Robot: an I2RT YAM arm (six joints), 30 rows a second.
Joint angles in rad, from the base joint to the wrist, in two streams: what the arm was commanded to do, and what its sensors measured. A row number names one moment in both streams.
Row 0, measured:
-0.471, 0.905, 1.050, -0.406, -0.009, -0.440
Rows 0 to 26, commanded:
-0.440, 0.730, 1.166, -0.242, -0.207, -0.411
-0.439, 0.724, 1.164, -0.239, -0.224, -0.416
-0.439, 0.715, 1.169, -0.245, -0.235, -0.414
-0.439, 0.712, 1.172, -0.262, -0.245, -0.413
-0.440, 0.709, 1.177, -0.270, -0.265, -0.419
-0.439, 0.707, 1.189, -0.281, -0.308, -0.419
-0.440, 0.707, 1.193, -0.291, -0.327, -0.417
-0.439, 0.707, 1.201, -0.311, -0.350, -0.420
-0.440, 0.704, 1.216, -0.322, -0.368, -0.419
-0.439, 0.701, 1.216, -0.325, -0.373, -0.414
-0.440, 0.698, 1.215, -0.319, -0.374, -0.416
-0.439, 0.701, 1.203, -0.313, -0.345, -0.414
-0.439, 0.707, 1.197, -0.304, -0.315, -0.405
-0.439, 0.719, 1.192, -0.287, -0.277, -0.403
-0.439, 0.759, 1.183, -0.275, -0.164, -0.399
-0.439, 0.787, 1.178, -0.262, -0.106, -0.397
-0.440, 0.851, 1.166, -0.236, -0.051, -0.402
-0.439, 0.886, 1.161, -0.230, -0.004, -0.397
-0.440, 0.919, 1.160, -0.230, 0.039, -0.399
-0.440, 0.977, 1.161, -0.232, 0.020, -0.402
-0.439, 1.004, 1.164, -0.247, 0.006, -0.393
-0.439, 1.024, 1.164, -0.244, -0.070, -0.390
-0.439, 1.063, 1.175, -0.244, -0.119, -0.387
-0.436, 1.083, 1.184, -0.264, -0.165, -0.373
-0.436, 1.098, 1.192, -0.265, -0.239, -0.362
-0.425, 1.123, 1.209, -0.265, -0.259, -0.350
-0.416, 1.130, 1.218, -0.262, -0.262, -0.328
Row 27, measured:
-0.461, 1.137, 1.114, -0.400, -0.065, -0.400
